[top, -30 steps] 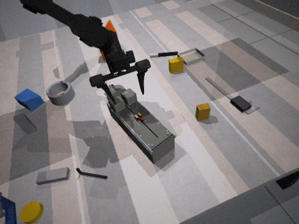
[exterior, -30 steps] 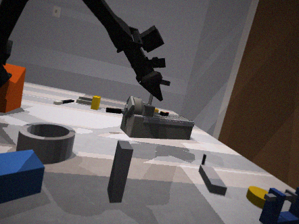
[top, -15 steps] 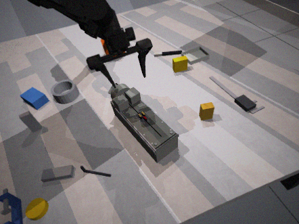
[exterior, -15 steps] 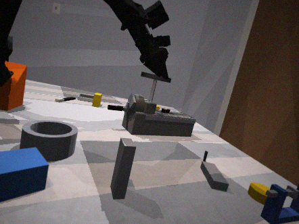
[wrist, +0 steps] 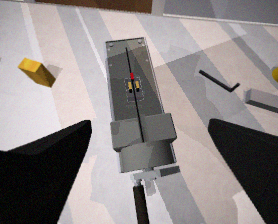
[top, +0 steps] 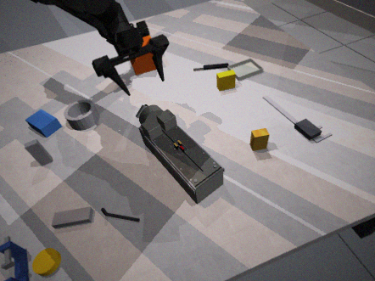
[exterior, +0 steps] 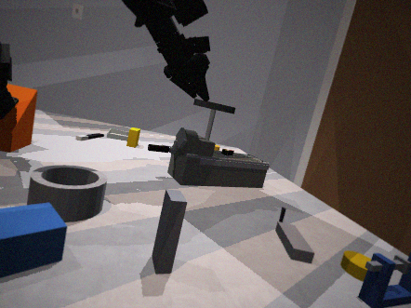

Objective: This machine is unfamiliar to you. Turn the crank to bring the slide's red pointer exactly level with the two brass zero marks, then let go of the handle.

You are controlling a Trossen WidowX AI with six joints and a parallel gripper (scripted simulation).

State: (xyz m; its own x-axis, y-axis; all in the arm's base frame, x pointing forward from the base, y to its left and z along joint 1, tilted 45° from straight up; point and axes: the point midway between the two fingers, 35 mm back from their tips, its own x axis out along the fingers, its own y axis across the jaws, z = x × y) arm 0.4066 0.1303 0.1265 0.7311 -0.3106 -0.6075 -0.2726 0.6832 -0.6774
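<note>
Right now the dark crank handle is 80 mm behind my gripper tip, 10 mm to the right of it and 140 mm below it. From my gripper tip the other things lie so: black hex key (200 mm ahead, 150 mm to the right, 190 mm below); then yellow disc (270 mm ahead, 300 mm to the right, 200 mm below); then red pointer (120 mm ahead, 50 mm to the left, 120 mm below).
</note>
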